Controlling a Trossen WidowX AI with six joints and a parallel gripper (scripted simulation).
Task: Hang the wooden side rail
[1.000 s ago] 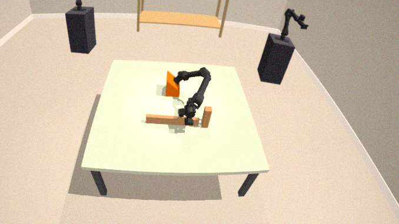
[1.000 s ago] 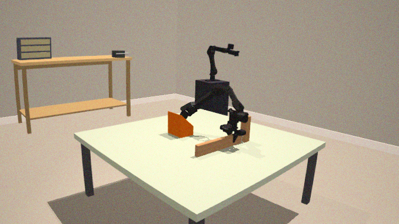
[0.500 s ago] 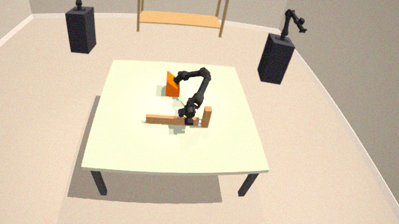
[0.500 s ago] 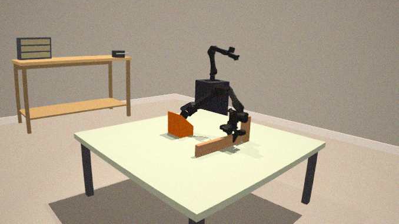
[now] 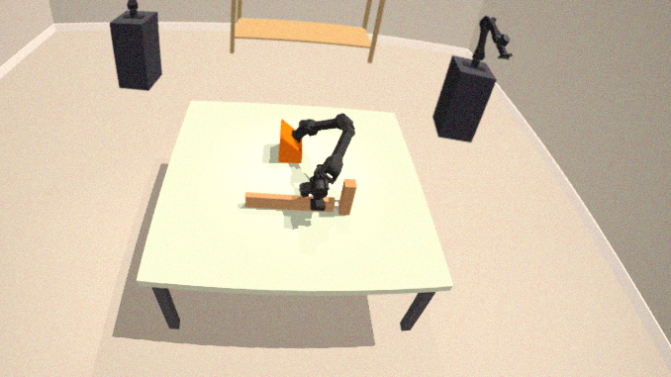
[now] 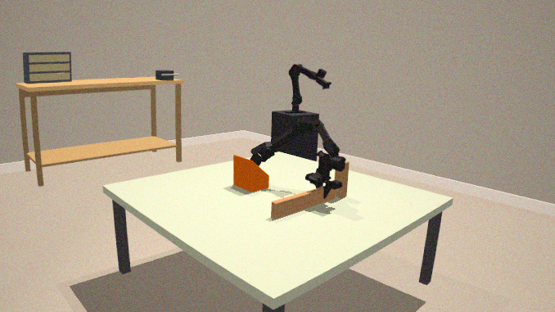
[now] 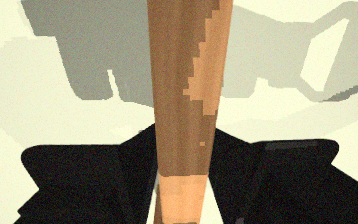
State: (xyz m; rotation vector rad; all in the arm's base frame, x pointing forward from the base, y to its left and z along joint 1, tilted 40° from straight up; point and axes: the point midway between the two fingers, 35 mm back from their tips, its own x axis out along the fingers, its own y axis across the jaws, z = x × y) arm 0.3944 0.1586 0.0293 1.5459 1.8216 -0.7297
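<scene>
Now: gripper tip 10 mm past the upright headboard post, 130 mm to the right of it and 70 mm below it.
</scene>
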